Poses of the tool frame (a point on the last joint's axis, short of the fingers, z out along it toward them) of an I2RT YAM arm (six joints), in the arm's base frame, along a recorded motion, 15 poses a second.
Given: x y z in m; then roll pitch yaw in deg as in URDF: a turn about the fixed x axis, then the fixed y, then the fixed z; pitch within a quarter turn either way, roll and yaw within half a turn.
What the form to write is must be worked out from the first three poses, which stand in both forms.
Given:
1: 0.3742, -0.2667, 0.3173, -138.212, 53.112, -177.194
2: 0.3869, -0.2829, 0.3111, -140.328, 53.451, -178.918
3: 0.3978, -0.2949, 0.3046, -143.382, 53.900, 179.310
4: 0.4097, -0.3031, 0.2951, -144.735, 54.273, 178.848
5: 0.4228, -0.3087, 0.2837, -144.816, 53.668, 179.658
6: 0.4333, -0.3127, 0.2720, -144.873, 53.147, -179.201
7: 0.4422, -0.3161, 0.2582, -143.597, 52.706, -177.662
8: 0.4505, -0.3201, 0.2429, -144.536, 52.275, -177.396
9: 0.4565, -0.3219, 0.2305, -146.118, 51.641, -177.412
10: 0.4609, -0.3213, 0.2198, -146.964, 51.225, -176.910
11: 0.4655, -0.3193, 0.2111, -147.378, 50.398, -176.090
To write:
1: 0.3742, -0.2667, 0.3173, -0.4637, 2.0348, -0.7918
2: 0.3869, -0.2829, 0.3111, -0.4420, 2.0470, -0.7825
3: 0.3978, -0.2949, 0.3046, -0.4103, 2.0634, -0.7557
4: 0.4097, -0.3031, 0.2951, -0.3936, 2.0678, -0.7367
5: 0.4228, -0.3087, 0.2837, -0.4008, 2.0763, -0.7249
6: 0.4333, -0.3127, 0.2720, -0.4072, 2.0835, -0.7073
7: 0.4422, -0.3161, 0.2582, -0.4245, 2.0802, -0.7066
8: 0.4505, -0.3201, 0.2429, -0.4219, 2.0925, -0.6877
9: 0.4565, -0.3219, 0.2305, -0.4155, 2.1120, -0.6630
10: 0.4609, -0.3213, 0.2198, -0.4128, 2.1235, -0.6413
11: 0.4655, -0.3193, 0.2111, -0.4195, 2.1375, -0.6250
